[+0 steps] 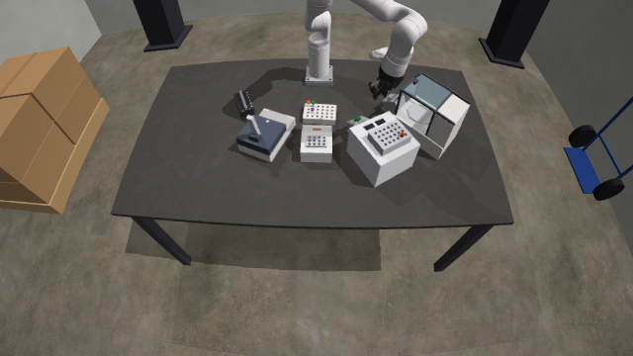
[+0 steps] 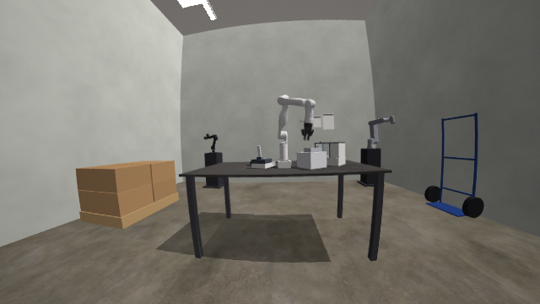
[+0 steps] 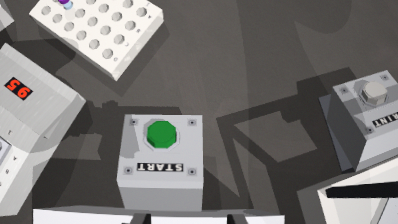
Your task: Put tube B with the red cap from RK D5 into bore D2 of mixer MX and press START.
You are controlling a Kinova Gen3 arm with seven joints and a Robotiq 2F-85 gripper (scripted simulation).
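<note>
Right now my hand is 18 cm above the START key, 6 cm to the left of it and 5 cm past it. Also, from my hand: dry block DB: 22 cm below, 21 cm to the right, 4 cm ahead; tube rack RK: 24 cm below, 21 cm to the right, 11 cm behind; grey bore block: 10 cm below, 10 cm ahead, 4 cm to the left.
</note>
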